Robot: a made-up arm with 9 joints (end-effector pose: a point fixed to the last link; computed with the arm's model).
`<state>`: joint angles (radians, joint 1 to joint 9).
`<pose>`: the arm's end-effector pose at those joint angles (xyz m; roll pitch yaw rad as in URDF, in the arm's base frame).
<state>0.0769 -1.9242 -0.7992 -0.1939 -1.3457 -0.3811 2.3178 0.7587 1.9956</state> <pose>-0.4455 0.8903 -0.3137 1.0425 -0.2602 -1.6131</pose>
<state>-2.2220 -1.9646 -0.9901 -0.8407 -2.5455 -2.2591 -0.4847 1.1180 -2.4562</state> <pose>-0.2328 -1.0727 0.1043 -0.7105 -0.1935 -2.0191</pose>
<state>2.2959 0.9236 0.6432 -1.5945 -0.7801 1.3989 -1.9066 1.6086 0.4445</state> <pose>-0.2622 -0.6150 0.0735 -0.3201 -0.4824 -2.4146</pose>
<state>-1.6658 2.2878 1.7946 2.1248 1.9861 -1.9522 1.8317 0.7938 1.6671</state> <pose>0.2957 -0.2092 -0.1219 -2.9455 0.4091 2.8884</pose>
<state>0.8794 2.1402 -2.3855 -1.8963 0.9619 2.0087 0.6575 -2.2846 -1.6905</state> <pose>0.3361 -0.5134 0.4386 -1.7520 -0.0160 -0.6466</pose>
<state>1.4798 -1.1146 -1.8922 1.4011 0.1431 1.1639 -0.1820 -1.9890 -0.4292</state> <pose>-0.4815 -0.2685 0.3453 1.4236 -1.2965 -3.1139</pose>
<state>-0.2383 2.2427 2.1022 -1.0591 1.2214 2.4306 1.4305 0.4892 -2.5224</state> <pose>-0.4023 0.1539 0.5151 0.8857 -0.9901 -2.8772</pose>
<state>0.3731 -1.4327 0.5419 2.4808 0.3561 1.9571 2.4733 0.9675 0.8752</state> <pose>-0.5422 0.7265 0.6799 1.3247 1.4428 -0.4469</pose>
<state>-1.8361 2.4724 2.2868 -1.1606 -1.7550 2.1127 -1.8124 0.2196 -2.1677</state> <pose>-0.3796 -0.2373 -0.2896 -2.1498 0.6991 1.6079</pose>
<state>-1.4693 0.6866 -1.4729 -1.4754 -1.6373 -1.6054 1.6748 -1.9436 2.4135</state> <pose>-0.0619 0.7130 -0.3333 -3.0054 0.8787 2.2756</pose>
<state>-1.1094 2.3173 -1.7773 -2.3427 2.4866 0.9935 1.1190 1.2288 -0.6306</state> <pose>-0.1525 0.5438 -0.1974 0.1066 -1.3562 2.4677</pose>
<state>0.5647 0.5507 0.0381 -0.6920 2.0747 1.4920 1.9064 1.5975 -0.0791</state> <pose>0.3221 0.0733 0.5999 1.8640 0.3322 -2.6543</pose>
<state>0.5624 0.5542 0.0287 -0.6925 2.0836 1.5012 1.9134 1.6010 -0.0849</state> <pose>0.3285 0.0822 0.6036 1.8692 0.3461 -2.6277</pose>
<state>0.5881 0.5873 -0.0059 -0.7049 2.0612 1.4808 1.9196 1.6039 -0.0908</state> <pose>0.3238 0.0751 0.5914 1.8144 0.3458 -2.6284</pose>
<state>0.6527 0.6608 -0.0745 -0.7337 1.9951 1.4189 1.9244 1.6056 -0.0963</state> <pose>0.3019 0.0470 0.5576 1.6804 0.3174 -2.6603</pose>
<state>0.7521 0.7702 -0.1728 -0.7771 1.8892 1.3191 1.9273 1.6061 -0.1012</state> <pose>0.2608 0.0040 0.5076 1.4919 0.2456 -2.6921</pose>
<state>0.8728 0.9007 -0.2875 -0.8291 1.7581 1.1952 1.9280 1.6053 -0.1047</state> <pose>0.2066 -0.0481 0.4537 1.2944 0.1382 -2.6791</pose>
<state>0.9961 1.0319 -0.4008 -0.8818 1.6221 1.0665 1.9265 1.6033 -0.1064</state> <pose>0.1548 -0.1059 0.4059 1.1248 0.0312 -2.6057</pose>
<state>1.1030 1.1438 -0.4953 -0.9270 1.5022 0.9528 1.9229 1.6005 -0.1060</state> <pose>0.1199 -0.1626 0.3666 1.0023 -0.0440 -2.5002</pose>
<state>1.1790 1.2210 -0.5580 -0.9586 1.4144 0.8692 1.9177 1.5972 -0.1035</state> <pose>0.1034 -0.2078 0.3377 0.9325 -0.0870 -2.4093</pose>
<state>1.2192 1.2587 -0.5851 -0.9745 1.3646 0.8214 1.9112 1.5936 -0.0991</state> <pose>0.0967 -0.2361 0.3223 0.9060 -0.1150 -2.3609</pose>
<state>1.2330 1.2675 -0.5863 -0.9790 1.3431 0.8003 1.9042 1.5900 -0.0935</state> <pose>0.0926 -0.2514 0.3182 0.9049 -0.1401 -2.3500</pose>
